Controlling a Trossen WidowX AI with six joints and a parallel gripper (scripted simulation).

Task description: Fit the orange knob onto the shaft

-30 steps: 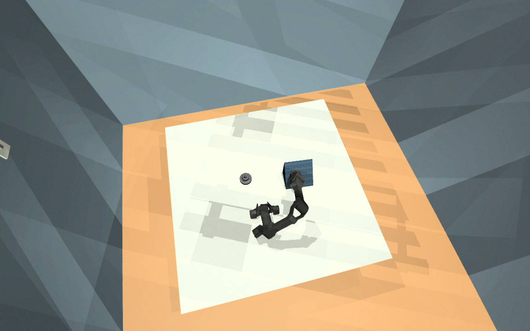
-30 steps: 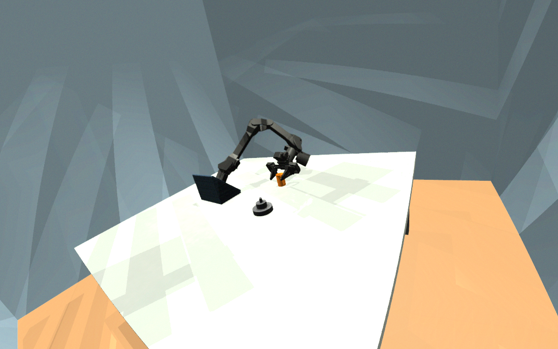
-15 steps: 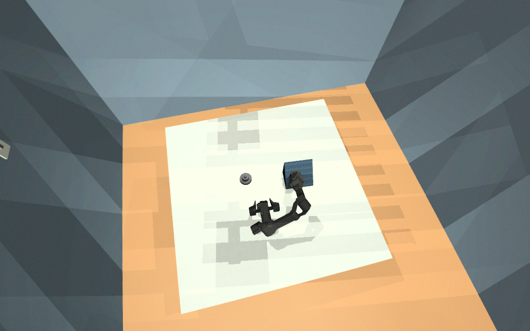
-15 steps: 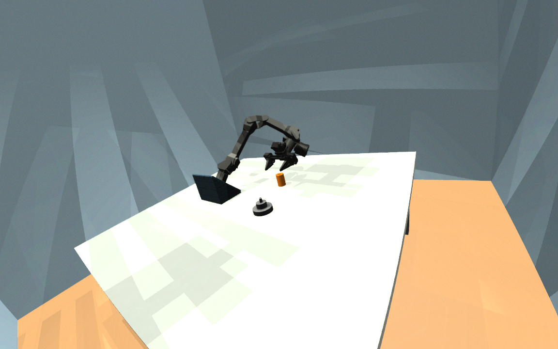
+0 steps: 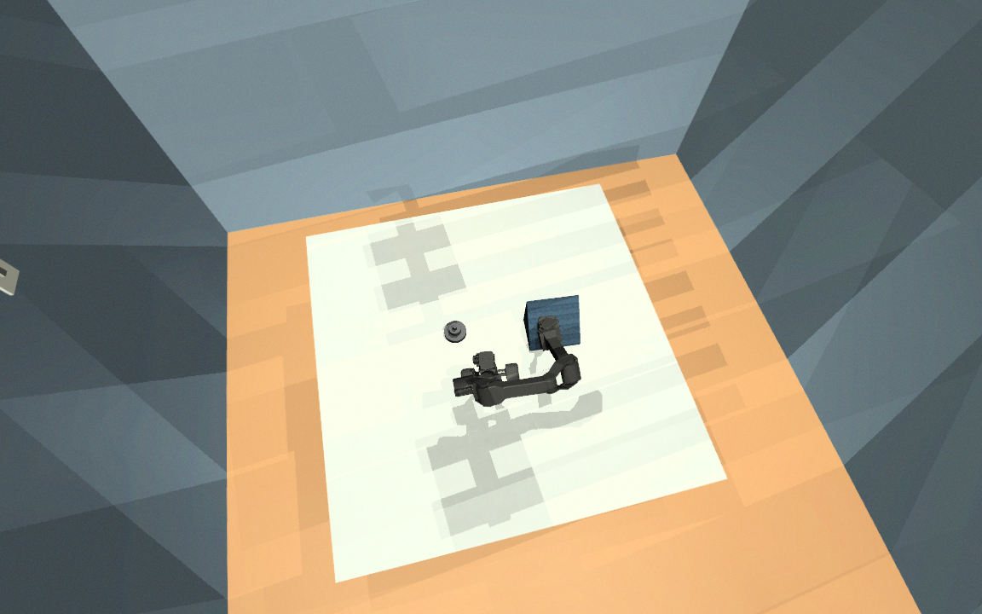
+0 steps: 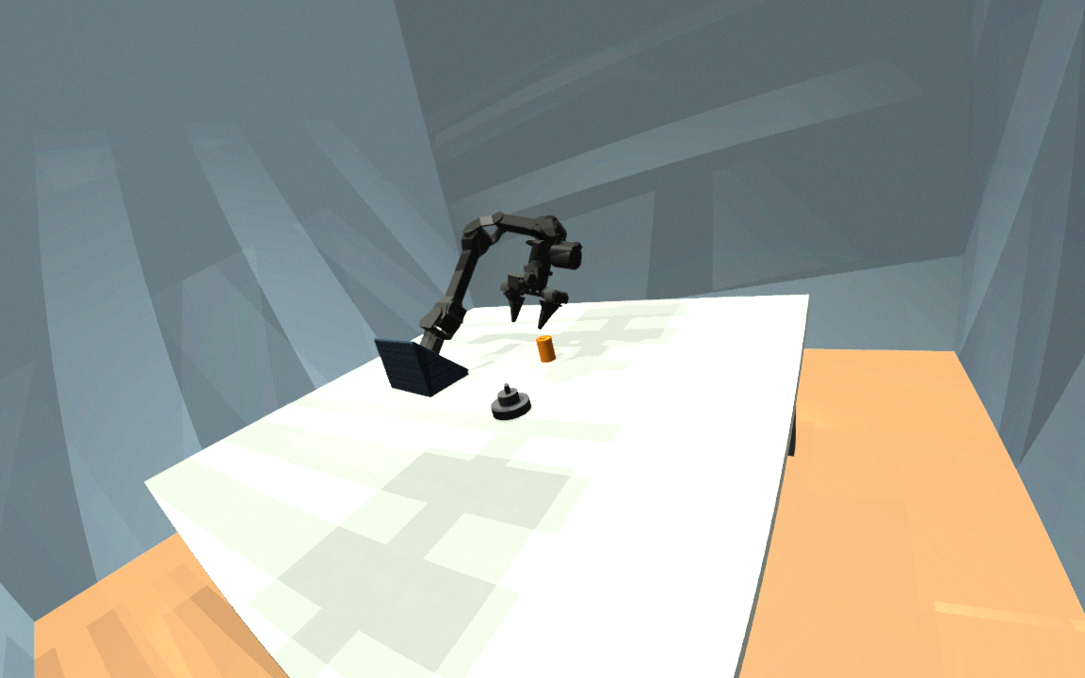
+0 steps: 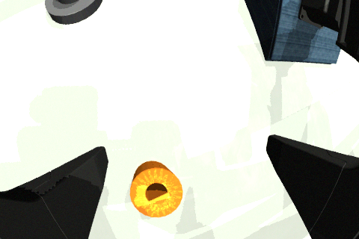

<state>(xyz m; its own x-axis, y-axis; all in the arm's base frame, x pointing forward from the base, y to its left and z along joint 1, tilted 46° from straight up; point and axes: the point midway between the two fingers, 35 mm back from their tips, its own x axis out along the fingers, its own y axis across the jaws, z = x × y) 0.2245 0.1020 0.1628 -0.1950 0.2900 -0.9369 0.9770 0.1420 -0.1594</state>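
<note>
My gripper tip is 20 mm short of the orange knob, 30 mm to the right of it and 80 mm above it. Also, from my gripper tip: round pedestal 120 mm ahead, 200 mm to the right, 80 mm below.
</note>
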